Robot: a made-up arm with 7 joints.
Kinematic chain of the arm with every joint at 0, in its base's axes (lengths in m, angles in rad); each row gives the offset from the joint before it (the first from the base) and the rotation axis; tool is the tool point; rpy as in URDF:
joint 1: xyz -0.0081 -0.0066 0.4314 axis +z
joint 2: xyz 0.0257 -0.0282 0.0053 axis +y
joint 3: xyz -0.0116 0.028 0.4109 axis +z
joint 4: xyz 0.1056 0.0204 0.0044 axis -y
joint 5: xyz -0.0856 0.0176 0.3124 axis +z
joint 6: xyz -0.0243 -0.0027 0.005 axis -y
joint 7: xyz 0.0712 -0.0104 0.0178 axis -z
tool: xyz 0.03 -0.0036 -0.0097 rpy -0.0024 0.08 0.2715
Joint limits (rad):
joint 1: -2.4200..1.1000
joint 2: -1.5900..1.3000
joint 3: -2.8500..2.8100
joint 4: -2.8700..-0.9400
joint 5: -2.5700..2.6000
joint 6: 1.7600..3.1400
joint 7: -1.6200..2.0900
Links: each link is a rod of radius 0.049 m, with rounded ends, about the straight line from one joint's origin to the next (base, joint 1, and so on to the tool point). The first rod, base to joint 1, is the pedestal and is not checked.
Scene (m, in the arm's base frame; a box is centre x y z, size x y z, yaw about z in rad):
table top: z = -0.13
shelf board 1: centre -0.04 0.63 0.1 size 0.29 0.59 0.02 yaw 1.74
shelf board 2: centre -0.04 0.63 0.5 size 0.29 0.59 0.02 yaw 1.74
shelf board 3: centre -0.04 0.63 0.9 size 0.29 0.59 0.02 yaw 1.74
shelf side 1: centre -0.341 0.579 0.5 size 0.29 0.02 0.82 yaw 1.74
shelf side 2: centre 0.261 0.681 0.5 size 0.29 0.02 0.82 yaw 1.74
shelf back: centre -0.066 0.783 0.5 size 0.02 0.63 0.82 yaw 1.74
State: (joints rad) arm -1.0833 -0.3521 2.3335 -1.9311 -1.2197 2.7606 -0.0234
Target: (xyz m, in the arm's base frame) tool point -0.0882 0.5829 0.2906
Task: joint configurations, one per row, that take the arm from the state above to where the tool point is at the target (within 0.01 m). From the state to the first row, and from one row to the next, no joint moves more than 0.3 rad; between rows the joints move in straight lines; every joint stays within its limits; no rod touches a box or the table.
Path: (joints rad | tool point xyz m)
1: -1.1067 -0.1575 2.3335 -2.1781 -1.3219 2.8034 -0.0496 | -0.0107 0.5082 0.6900
2: -1.1300 0.0370 2.3335 -2.4251 -1.4241 2.8463 -0.0757 | 0.0038 0.4186 0.6889
3: -1.1534 0.2316 2.3336 -2.6722 -1.5263 2.8891 -0.1019 | 0.0006 0.3227 0.6814
4: -0.8699 0.3986 2.0633 -2.7051 -1.4699 2.7472 -0.0961 | 0.0380 0.3072 0.6947
5: -0.5864 0.5656 1.7929 -2.7381 -1.4135 2.6053 -0.0903 | 0.0781 0.3130 0.6716
6: -0.3029 0.7326 1.5226 -2.7711 -1.3572 2.4634 -0.0845 | 0.0988 0.3388 0.6091
7: -0.0194 0.8996 1.2523 -2.8041 -1.3008 2.3215 -0.0787 | 0.0821 0.3667 0.5138
8: 0.2641 1.0666 0.9820 -2.8370 -1.2444 2.1796 -0.0729 | 0.0274 0.3688 0.4008
9: 0.5475 1.2336 0.7117 -2.8700 -1.1880 2.0377 -0.0671 | -0.0436 0.3219 0.2906
10: 0.6415 1.2557 0.7629 -2.6524 -1.1209 2.1159 -0.0358 | -0.0553 0.4109 0.2727
11: 0.7354 1.2779 0.8142 -2.4347 -1.0537 2.1941 -0.0046 | -0.0705 0.4994 0.2732
12: 0.8293 1.3000 0.8655 -2.2171 -0.9866 2.2723 0.0266 | -0.0882 0.5829 0.2906

